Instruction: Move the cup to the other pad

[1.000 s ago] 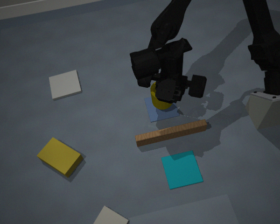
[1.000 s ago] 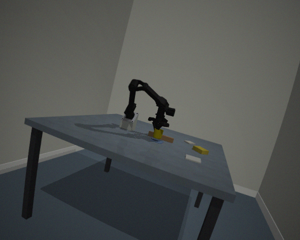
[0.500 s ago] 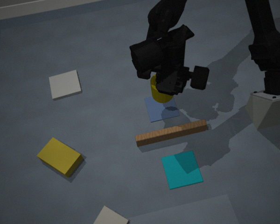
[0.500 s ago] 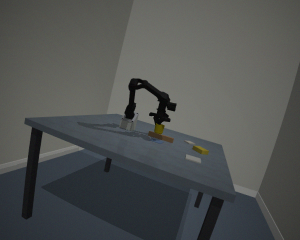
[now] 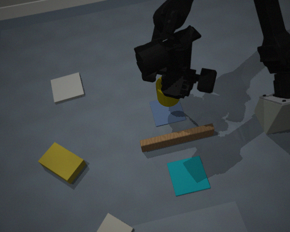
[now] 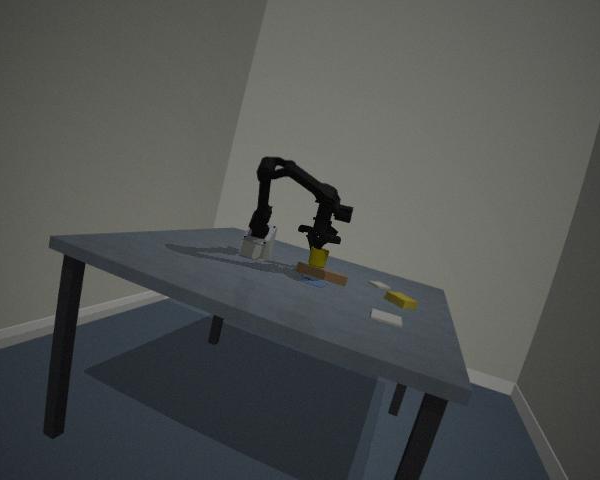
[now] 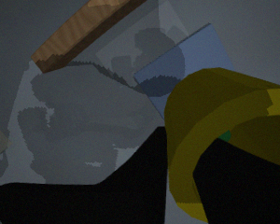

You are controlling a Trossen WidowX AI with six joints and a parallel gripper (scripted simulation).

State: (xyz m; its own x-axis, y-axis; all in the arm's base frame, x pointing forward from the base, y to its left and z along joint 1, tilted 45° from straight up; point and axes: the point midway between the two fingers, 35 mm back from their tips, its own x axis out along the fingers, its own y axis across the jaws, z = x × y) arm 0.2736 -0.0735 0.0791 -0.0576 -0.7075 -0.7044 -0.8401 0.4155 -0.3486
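My gripper tip is now 40 mm short of the teal pad, 200 mm to the right of it and 110 mm above it. From my gripper tip the other things lie so: yellow cup 20 mm ahead, 20 mm to the right; pale blue pad 30 mm ahead, 20 mm to the right, 110 mm below; wooden bar 30 mm ahead, 90 mm to the left, 90 mm below.
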